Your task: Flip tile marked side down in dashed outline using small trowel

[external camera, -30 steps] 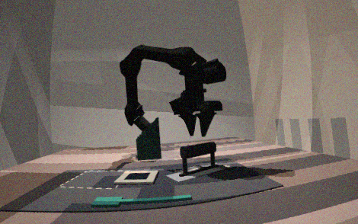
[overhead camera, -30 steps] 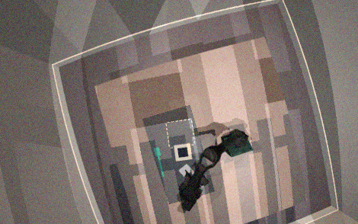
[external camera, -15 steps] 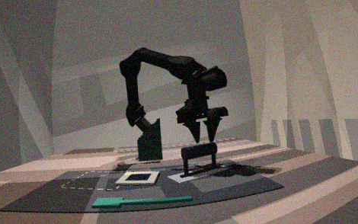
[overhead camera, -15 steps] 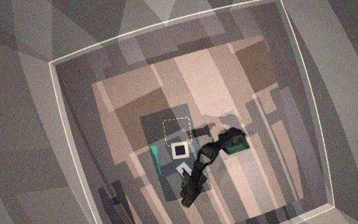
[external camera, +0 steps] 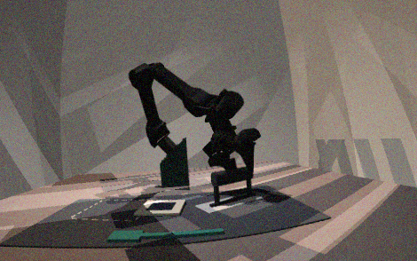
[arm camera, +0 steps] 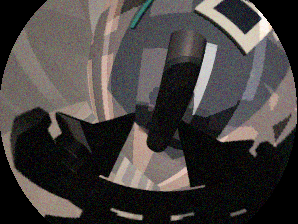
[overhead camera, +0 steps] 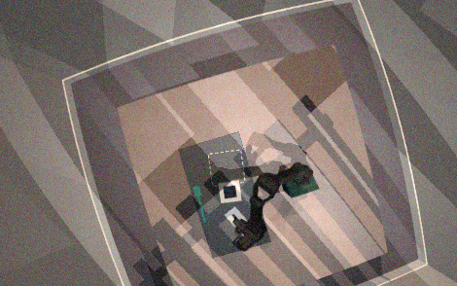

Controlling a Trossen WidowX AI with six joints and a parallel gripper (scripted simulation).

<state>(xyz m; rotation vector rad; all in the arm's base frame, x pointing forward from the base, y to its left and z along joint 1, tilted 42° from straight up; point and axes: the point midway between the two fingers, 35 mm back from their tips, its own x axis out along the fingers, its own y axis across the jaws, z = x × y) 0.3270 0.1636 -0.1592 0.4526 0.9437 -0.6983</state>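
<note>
Now: gripper tip 50 mm to the left of the small trowel, 30 mm above it and 10 mm short of it. The rest, counted from my gripper tip: tile 230 mm to the right, 60 mm below, 30 mm ahead; dark mat 200 mm to the right, 80 mm below, 60 mm ahead; green paddle-shaped trowel 210 mm to the right, 200 mm ahead, 60 mm below.
</note>
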